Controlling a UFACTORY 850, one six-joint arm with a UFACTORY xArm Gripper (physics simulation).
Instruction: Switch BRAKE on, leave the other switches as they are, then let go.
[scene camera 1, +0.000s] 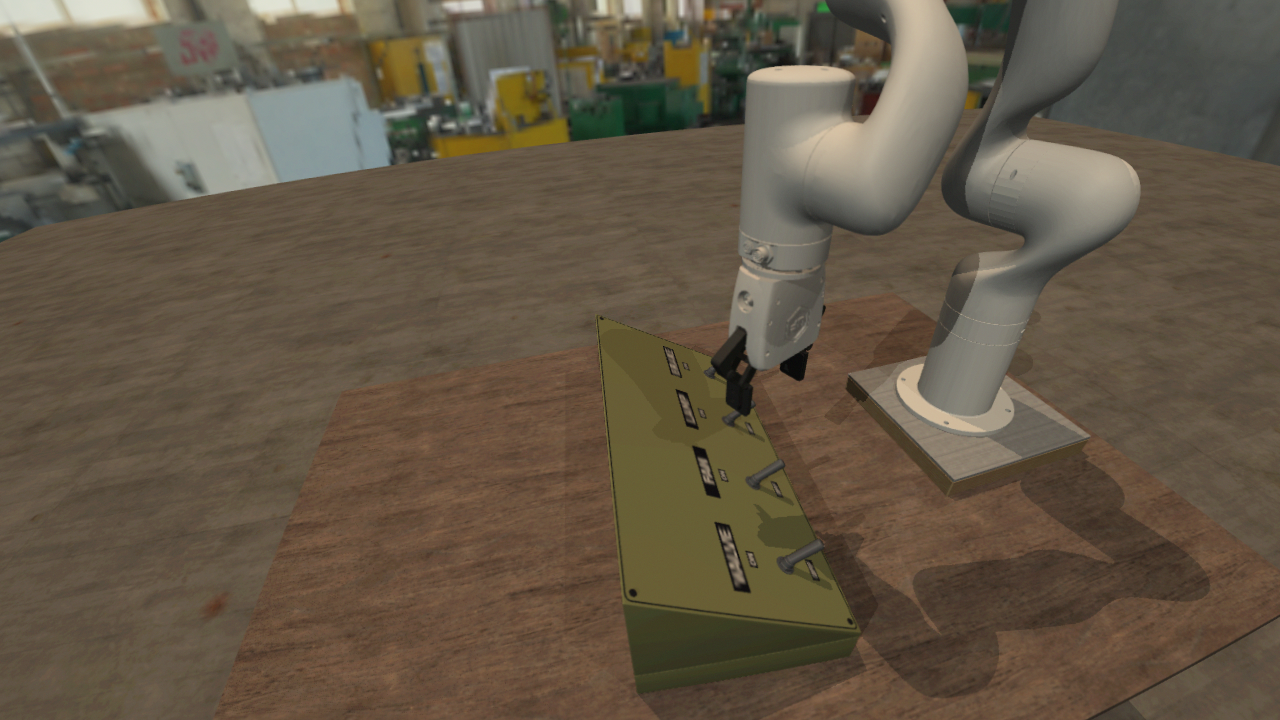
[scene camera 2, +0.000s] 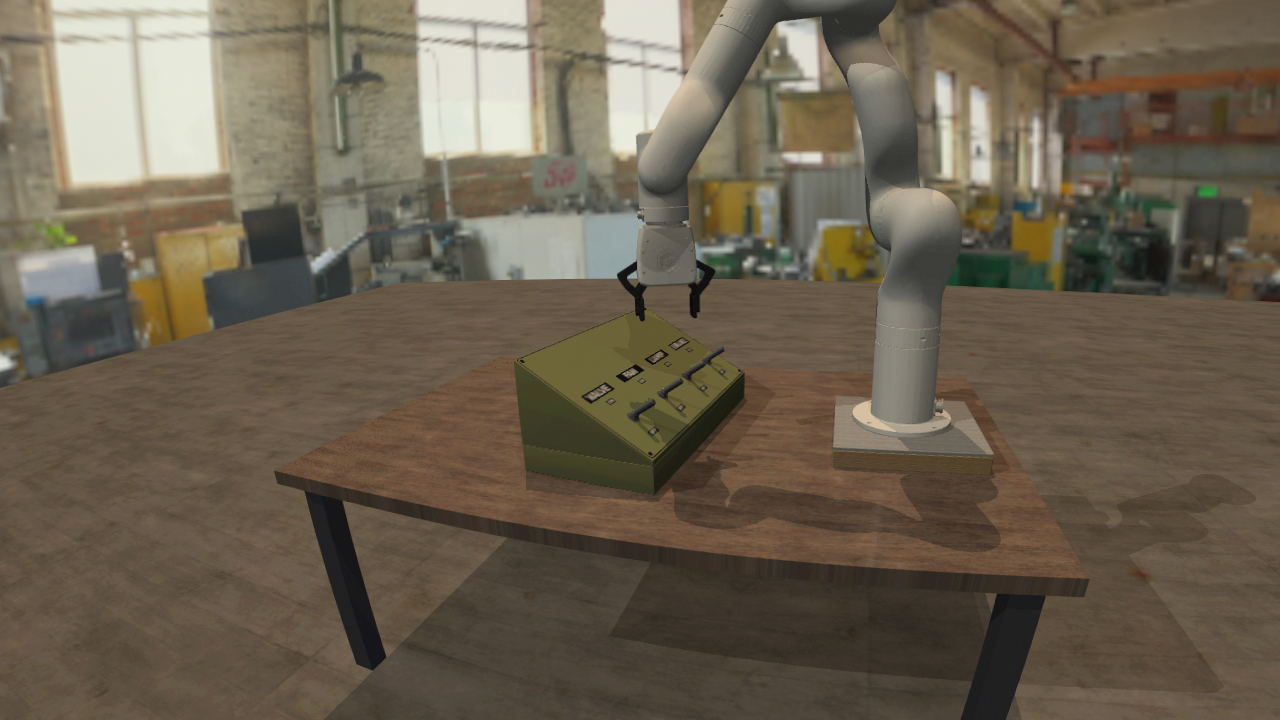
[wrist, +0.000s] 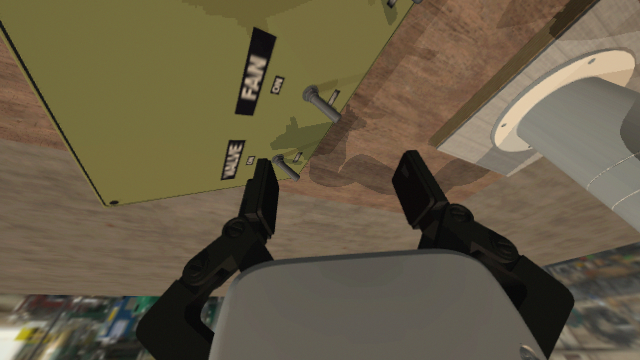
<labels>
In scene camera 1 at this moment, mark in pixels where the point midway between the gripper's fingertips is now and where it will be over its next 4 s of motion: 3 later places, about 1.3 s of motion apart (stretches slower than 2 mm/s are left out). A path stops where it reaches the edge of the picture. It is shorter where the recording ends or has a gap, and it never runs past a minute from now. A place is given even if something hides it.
The gripper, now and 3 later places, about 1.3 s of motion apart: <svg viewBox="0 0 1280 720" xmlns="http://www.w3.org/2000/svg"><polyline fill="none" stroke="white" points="765,391 695,327 742,353 743,360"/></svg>
</labels>
